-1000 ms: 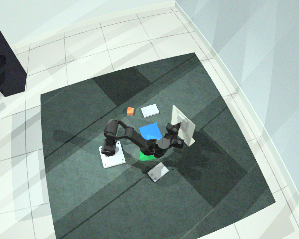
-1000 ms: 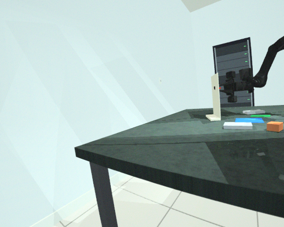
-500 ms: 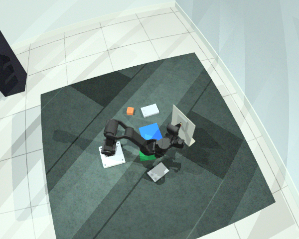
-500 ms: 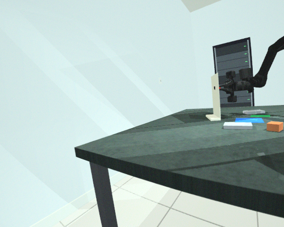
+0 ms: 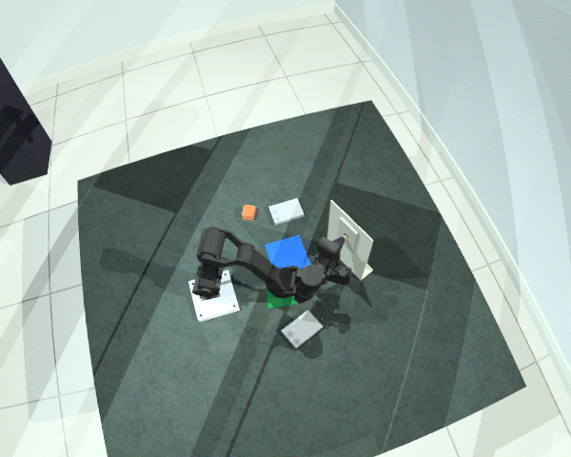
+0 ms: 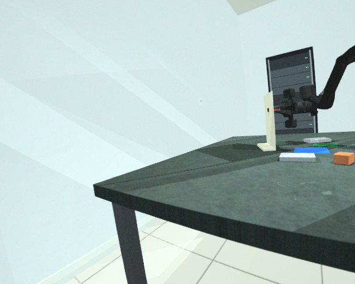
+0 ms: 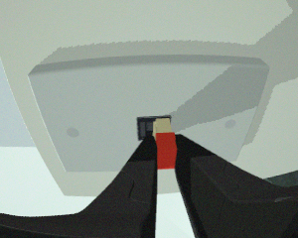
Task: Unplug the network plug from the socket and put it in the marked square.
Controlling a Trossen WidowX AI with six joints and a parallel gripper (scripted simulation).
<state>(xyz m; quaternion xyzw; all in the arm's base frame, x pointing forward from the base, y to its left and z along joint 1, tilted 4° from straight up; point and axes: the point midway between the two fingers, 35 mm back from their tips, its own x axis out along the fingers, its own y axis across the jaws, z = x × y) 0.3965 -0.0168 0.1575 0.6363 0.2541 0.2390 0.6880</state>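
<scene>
My gripper tip is 18 cm above the blue marked square, 15 cm past it and 8 cm to the right of it. Also, from my gripper tip: green square 20 cm behind, 18 cm below, 6 cm to the right; then red plug 1 cm ahead; then white upright panel 6 cm below, 3 cm ahead, 1 cm to the left.
</scene>
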